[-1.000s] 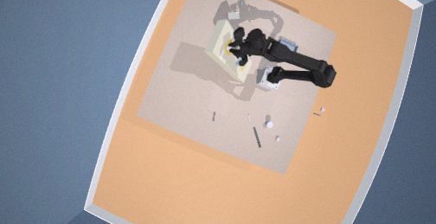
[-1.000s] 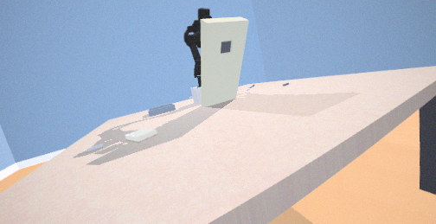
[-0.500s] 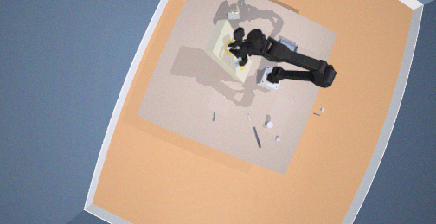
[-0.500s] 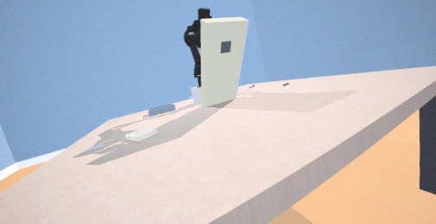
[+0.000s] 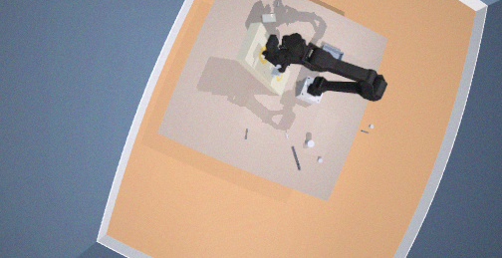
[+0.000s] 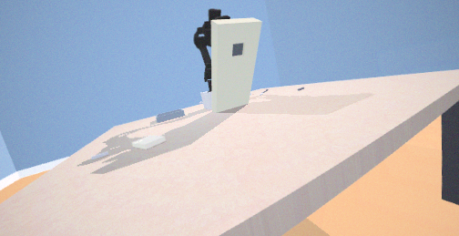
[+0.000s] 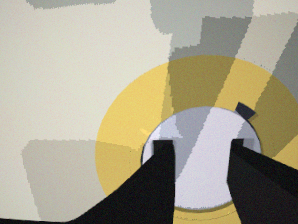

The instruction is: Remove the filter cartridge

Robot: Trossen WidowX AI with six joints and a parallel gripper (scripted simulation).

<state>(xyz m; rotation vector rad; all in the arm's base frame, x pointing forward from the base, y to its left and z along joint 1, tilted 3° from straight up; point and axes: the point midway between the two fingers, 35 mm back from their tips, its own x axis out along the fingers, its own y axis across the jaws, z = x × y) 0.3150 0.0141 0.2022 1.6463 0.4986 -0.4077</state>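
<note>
Now: gripper tip 10 mm short of the white round filter cartridge and 10 mm above it. Round my gripper tip: white block: 380 mm to the right, 260 mm below, 110 mm ahead; grey tray: 390 mm behind, 310 mm to the right, 260 mm below.
</note>
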